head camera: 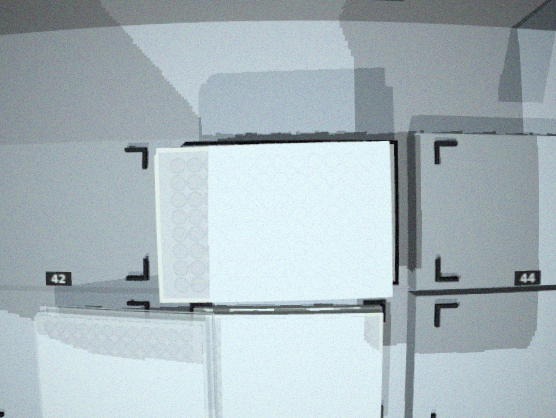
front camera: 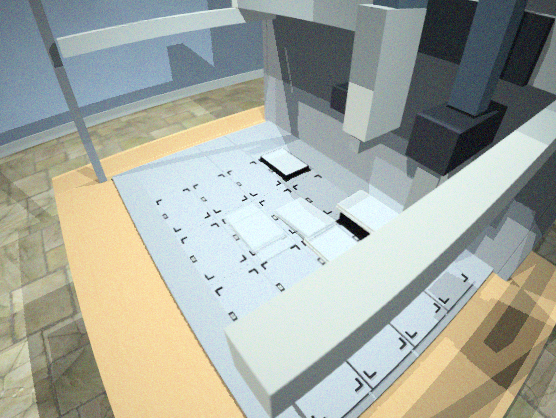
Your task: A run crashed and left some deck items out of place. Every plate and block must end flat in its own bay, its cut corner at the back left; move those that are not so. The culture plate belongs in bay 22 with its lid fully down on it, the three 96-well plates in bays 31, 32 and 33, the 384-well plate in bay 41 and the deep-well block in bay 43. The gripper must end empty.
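Places are measured from the robot's base along level axes (x left, y ahead, z down), in millimetres.
Where they show: robot's base, origin of its link: (front camera: pixel 157 202).
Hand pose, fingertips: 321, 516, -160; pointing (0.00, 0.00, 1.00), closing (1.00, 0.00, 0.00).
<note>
Things, the pixels of their top centre, and the offset from my fingertips, as dx, dy, dz.
- deep-well block, centre of its top: (head camera: pixel 273 223) (front camera: pixel 370 209) +38, -132, +103
- clear-edged 96-well plate, centre of its top: (head camera: pixel 112 383) (front camera: pixel 304 213) -64, -235, +132
- 384-well plate, centre of its top: (front camera: pixel 284 160) +43, -452, +146
- broad white plate, centre of its top: (front camera: pixel 262 231) -171, -250, +138
My gripper's dark body hangs over the right rear deck in the front view. Its jaws run behind the pale crossbar, so their opening is hidden. The deep-well block (front camera: pixel 370 210) (head camera: pixel 280 220) is in bay 43, slightly turned, with black nest edge showing behind and right of it. A clear-edged 96-well plate (front camera: pixel 306 217) (head camera: pixel 120 370) overlaps the gap between bays 32 and 33. Another plate (front camera: pixel 334 244) (head camera: pixel 300 365) lies beside it in bay 33. The 384-well plate (front camera: pixel 285 162) lies in bay 41's black nest. A broad white plate (front camera: pixel 255 227) with clear edges lies farther forward.
The pale crossbar (front camera: pixel 380 260) crosses the front view and hides part of the deck. The parked pipetting stage (front camera: pixel 382 75) hangs left of the gripper body. Bay labels 42 (head camera: pixel 58 279) and 44 (head camera: pixel 527 278) flank the block.
</note>
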